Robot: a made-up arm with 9 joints.
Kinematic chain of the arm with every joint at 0, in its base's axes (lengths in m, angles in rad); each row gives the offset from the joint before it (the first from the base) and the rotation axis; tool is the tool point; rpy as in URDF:
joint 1: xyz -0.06 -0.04 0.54 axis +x
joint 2: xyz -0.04 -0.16 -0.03 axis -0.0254 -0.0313 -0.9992
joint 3: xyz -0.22 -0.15 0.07 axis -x
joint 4: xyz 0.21 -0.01 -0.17 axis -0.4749 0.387 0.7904
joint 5: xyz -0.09 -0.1 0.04 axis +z
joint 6: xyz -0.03 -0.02 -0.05 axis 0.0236 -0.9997 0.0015
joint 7: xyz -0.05 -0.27 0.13 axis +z
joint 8: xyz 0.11 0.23 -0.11 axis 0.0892 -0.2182 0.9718
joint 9: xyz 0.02 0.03 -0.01 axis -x
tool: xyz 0.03 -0.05 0 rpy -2.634 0.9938 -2.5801
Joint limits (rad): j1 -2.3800..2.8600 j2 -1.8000..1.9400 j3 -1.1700..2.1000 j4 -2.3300..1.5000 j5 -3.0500..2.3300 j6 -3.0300..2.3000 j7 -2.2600..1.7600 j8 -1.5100..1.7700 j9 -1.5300..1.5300
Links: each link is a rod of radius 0.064 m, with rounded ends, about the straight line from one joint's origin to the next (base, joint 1, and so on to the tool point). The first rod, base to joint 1, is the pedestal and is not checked.
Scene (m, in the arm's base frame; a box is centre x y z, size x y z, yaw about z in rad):
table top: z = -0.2
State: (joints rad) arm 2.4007 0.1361 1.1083 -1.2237 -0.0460 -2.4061 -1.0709 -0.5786 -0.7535
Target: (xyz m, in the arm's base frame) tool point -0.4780 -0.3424 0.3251
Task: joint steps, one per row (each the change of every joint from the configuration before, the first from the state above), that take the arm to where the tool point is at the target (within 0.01 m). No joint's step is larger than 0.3 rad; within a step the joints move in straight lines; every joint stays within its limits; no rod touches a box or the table.
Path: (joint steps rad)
1: -0.0570 0.1976 0.2319 0.2640 0.0095 -0.1560 0.1221 -0.0305 -0.0228
2: -0.0571 0.1976 0.2318 0.2640 0.0095 -0.1559 0.1222 -0.0305 -0.0229
3: -0.0570 0.1976 0.2319 0.2640 0.0094 -0.1560 0.1221 -0.0305 -0.0228
4: -0.0571 0.1976 0.2318 0.2640 0.0095 -0.1560 0.1221 -0.0305 -0.0229

